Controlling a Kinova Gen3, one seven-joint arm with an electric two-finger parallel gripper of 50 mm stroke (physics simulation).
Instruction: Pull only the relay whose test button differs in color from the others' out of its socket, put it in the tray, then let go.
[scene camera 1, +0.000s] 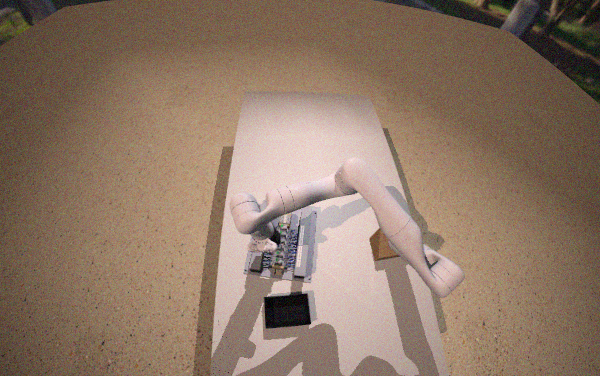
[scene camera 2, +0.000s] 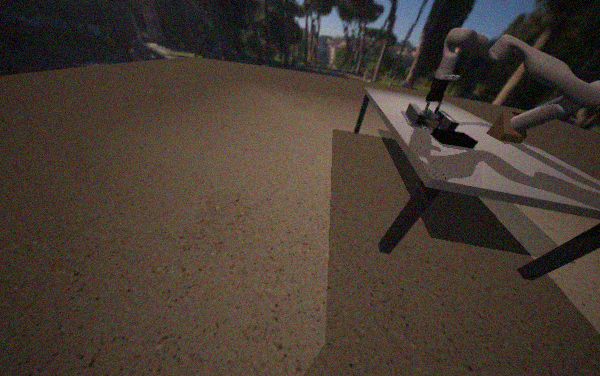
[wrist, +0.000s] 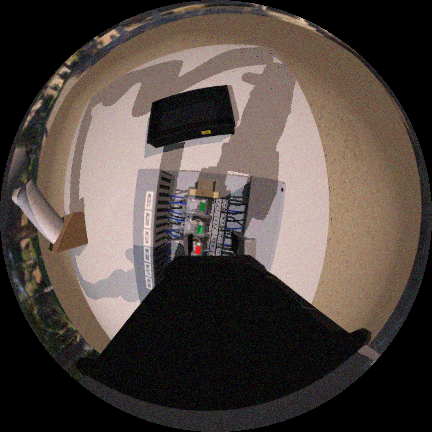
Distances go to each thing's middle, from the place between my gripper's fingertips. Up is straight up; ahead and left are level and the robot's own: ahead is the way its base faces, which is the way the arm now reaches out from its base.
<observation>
Right now the grey panel (scene camera 1: 288, 274) is 6 cm below my hand, 5 cm to the right of it and 4 cm behind it.
</observation>
